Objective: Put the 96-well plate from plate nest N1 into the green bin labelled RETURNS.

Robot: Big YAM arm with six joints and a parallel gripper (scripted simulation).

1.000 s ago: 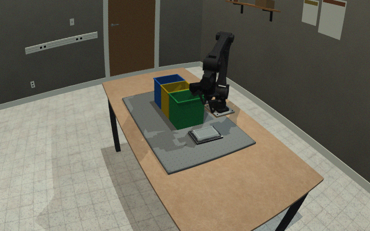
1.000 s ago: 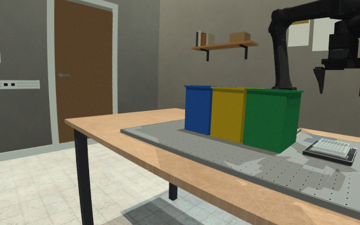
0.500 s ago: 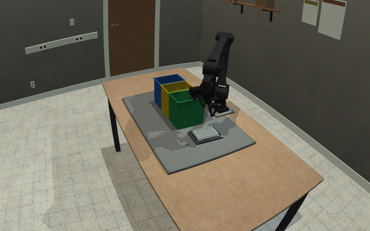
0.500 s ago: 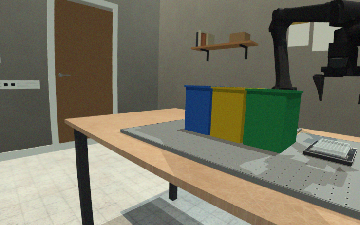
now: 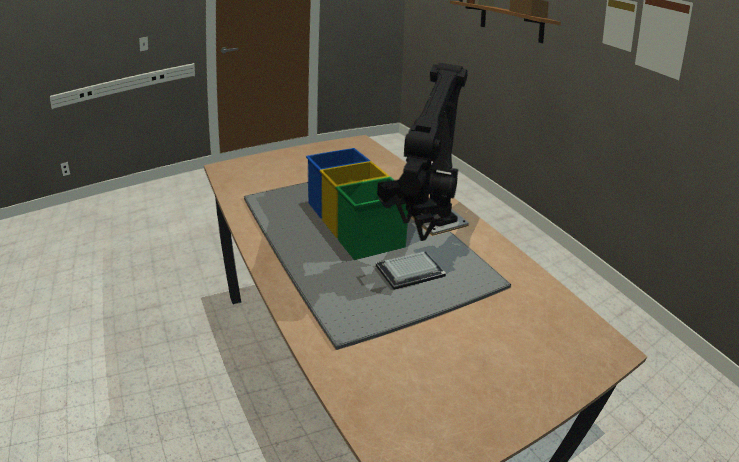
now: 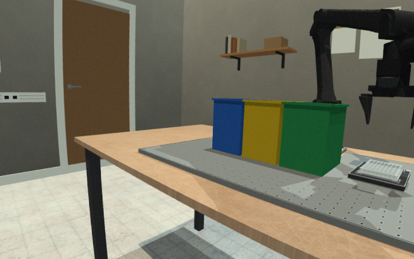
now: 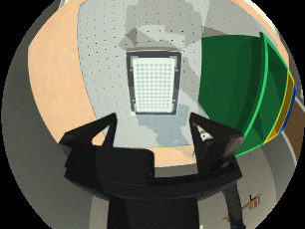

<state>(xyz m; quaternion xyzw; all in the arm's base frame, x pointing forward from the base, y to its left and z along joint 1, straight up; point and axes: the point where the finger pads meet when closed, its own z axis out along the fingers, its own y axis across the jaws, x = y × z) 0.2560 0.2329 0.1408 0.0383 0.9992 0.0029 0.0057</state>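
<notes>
Right now my hand is 120 mm above the 96-well plate. Round my hand: plate nest: 130 mm below; green bin: 180 mm to the right, 50 mm below, 30 mm ahead; yellow bin: 310 mm to the right, 50 mm below, 30 mm ahead.
</notes>
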